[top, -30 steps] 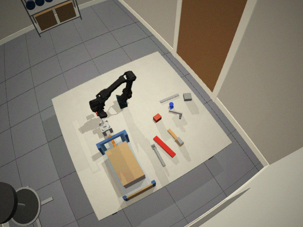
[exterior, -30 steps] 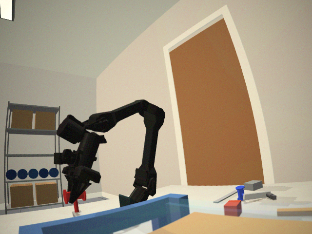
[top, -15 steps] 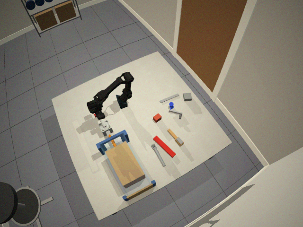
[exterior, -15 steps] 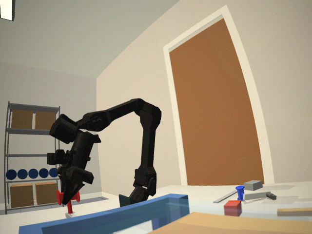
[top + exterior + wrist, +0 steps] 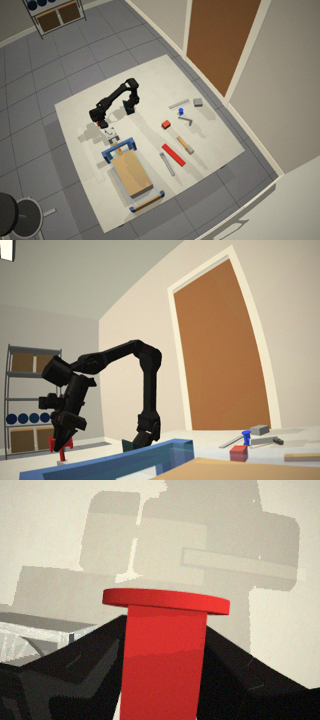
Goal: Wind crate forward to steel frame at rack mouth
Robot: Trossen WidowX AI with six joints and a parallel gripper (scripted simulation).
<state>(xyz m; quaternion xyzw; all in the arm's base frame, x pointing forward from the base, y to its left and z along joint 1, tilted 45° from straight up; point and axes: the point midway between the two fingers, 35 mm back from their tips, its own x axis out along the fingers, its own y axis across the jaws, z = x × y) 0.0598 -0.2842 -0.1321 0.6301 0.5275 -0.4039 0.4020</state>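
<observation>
Now: gripper tip 100 mm above the winch, 80 mm short of it and 40 mm to the right of it. From my gripper tip the other things lie so: red bar 490 mm ahead, 390 mm to the left, 120 mm below; wooden brush 520 mm to the left, 480 mm ahead, 110 mm below; red grip 20 mm to the left.
</observation>
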